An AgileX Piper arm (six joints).
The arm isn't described. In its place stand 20 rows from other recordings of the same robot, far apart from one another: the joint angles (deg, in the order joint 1, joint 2, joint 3, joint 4, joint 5, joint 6), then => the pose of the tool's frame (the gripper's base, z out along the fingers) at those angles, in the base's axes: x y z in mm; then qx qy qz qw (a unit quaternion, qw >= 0).
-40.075, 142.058, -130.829, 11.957, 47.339, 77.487 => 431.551, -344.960, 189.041, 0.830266, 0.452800, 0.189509, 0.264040
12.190, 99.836, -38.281, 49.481, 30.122, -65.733 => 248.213, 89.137, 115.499, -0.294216, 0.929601, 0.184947, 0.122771
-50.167, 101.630, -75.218, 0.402, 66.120, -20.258 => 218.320, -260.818, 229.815, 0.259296, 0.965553, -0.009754, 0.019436
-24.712, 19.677, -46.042, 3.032, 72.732, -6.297 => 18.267, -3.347, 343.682, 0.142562, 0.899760, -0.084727, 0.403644
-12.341, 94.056, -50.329, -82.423, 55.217, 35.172 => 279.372, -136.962, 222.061, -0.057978, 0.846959, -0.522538, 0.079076
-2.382, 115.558, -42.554, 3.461, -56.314, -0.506 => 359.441, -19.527, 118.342, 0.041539, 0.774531, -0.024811, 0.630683
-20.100, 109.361, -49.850, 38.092, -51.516, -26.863 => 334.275, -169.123, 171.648, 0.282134, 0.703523, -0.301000, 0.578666
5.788, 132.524, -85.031, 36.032, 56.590, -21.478 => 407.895, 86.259, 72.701, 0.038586, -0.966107, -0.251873, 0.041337
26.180, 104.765, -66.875, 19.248, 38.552, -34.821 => 317.046, 176.702, 184.909, -0.397152, 0.895352, 0.111580, 0.167825
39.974, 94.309, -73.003, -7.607, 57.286, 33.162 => 261.278, 205.810, 265.735, -0.086146, 0.984211, 0.036335, 0.150290
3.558, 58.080, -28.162, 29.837, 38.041, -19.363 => 162.576, 38.063, 223.080, -0.029814, 0.952590, 0.168674, 0.251462
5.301, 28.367, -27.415, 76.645, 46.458, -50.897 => 75.757, 71.484, 319.991, -0.153277, 0.731930, 0.415379, 0.517924
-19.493, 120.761, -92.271, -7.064, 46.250, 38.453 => 419.674, -157.132, 181.206, 0.446101, 0.876103, -0.021691, 0.181570
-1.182, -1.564, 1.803, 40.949, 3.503, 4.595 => 55.641, 2.497, 199.947, 0.261606, 0.642780, 0.284336, 0.661475
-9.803, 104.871, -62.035, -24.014, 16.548, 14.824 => 368.395, -74.357, 177.362, 0.030810, 0.946469, -0.104179, 0.303963
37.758, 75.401, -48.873, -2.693, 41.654, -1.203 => 198.272, 149.968, 253.286, -0.336995, 0.912321, 0.054407, 0.226153
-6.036, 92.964, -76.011, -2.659, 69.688, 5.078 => 314.105, -37.194, 282.642, 0.090135, 0.993013, -0.022896, 0.072642
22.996, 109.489, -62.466, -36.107, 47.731, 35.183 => 329.081, 96.551, 143.407, -0.105860, 0.967469, -0.199808, 0.113465
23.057, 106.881, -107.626, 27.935, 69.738, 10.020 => 357.124, 195.474, 357.087, -0.077036, 0.942904, 0.291680, 0.141138
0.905, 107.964, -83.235, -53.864, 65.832, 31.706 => 386.830, -60.949, 257.094, 0.073357, 0.903850, -0.393516, 0.151059
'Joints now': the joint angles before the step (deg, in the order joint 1, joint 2, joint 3, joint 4, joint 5, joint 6). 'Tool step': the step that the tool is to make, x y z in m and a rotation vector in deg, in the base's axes. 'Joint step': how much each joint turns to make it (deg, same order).
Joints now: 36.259 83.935 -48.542 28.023 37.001 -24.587
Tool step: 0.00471 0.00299 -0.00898 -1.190 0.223 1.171
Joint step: 0.001 2.217 -0.314 0.001 -0.632 -1.642
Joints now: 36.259 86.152 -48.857 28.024 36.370 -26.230
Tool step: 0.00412 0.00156 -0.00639 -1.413 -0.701 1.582
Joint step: -0.001 1.593 -0.333 -0.946 -0.654 -1.508
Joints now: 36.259 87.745 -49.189 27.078 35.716 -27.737
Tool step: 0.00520 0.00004 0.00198 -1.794 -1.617 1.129
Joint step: -0.081 0.543 -1.333 -3.373 0.364 0.864
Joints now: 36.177 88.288 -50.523 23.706 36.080 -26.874
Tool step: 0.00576 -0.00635 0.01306 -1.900 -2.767 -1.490
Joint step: -0.703 -1.491 -1.732 -6.192 1.145 4.853
